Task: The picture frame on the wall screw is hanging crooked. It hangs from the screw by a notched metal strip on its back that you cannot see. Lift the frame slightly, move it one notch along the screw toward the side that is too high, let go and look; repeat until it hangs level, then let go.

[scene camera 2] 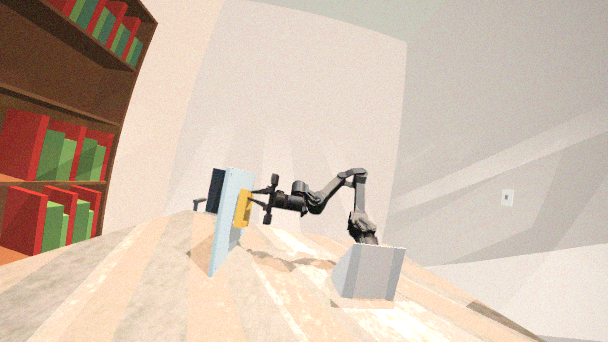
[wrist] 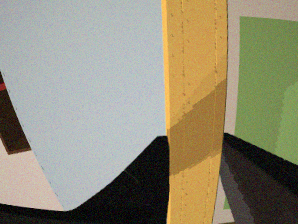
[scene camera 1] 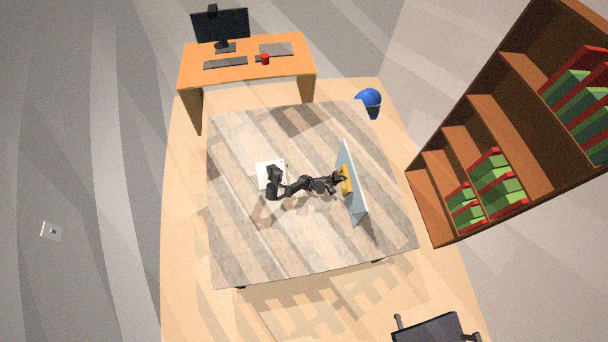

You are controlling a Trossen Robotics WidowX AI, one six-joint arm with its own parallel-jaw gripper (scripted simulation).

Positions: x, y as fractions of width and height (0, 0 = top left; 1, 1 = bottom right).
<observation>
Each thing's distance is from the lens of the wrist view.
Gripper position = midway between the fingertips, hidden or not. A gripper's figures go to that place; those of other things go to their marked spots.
my gripper (wrist: 0.65, 0.65): 10 cm
picture frame (wrist: 0.75, 0.33): 8 cm
</observation>
